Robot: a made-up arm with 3 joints. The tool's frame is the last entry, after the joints.
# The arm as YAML. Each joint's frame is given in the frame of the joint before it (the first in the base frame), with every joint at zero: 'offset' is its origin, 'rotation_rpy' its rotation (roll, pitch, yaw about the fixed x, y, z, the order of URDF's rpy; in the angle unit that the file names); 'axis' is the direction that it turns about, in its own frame. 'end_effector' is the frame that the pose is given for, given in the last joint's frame.
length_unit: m
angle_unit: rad
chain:
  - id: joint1
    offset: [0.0, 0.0, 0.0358]
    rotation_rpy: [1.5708, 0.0, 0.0]
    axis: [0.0, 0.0, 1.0]
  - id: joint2
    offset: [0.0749, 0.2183, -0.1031]
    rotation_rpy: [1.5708, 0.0, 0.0]
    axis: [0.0, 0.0, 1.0]
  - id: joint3
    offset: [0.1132, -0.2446, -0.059]
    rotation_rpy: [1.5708, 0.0, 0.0]
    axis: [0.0, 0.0, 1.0]
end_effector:
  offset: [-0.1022, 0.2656, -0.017]
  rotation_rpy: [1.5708, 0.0, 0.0]
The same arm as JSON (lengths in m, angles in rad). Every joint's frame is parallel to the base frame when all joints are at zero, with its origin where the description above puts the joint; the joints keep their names.
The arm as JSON. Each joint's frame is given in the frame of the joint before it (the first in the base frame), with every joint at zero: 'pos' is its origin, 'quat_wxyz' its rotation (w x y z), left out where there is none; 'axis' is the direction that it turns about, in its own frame. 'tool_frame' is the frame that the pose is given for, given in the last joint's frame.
{
  "length_unit": "m",
  "angle_unit": "rad",
  "joints": [
    {
      "joint": "joint1",
      "pos": [
        0.0,
        0.0,
        0.0358
      ],
      "axis": [
        0.0,
        -1.0,
        0.0
      ]
    },
    {
      "joint": "joint2",
      "pos": [
        0.0749,
        0.1031,
        0.2183
      ],
      "axis": [
        0.0,
        0.0,
        -1.0
      ]
    },
    {
      "joint": "joint3",
      "pos": [
        0.1132,
        0.2446,
        0.059
      ],
      "axis": [
        0.0,
        1.0,
        0.0
      ]
    }
  ],
  "tool_frame": {
    "pos": [
      -0.1022,
      -0.017,
      -0.2656
    ],
    "quat_wxyz": [
      1.0,
      0.000007,
      0.0,
      0.0
    ]
  }
}

